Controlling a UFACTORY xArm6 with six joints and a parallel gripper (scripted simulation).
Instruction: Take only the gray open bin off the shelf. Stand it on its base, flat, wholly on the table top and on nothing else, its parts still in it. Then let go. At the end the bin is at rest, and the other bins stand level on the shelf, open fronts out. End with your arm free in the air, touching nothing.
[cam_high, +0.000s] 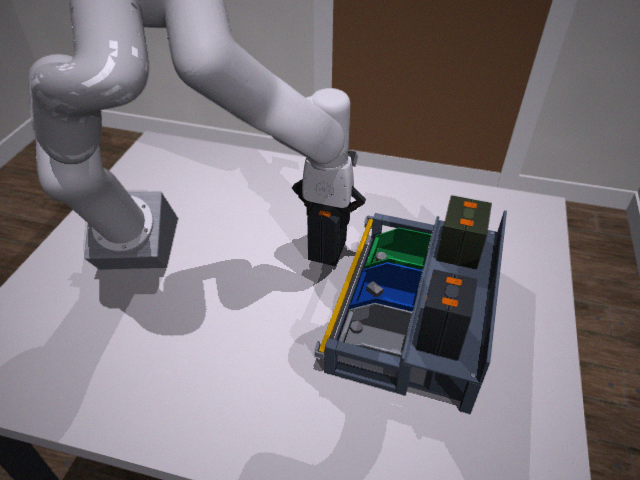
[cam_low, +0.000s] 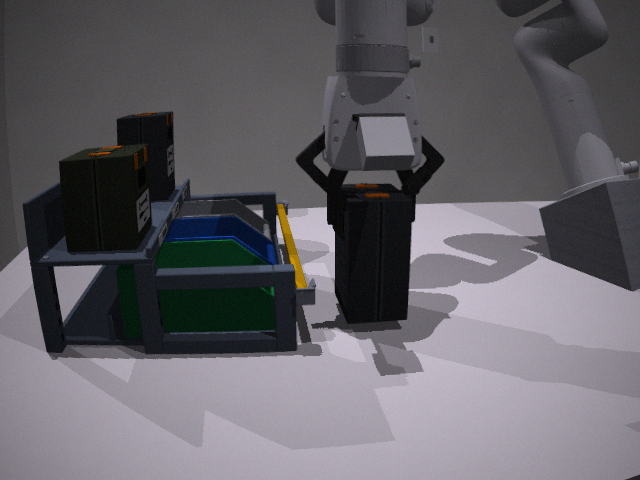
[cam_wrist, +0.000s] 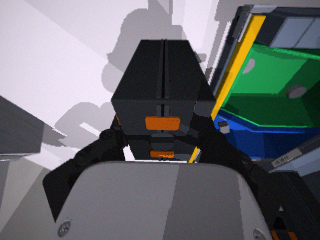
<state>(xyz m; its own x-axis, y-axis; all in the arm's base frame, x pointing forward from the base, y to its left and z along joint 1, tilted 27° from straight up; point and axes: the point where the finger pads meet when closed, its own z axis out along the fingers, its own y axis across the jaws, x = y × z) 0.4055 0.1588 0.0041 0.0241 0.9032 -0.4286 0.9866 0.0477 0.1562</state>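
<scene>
The yellow bar is 8 cm ahead of my hand, 11 cm to the right of it and 6 cm below it. The rest, counted from my hand: green bin (18 cm ahead, 1 cm to the right, 7 cm below); then blue bin (18 cm ahead, 12 cm to the right, 7 cm below); then dark box (4 cm below).
</scene>
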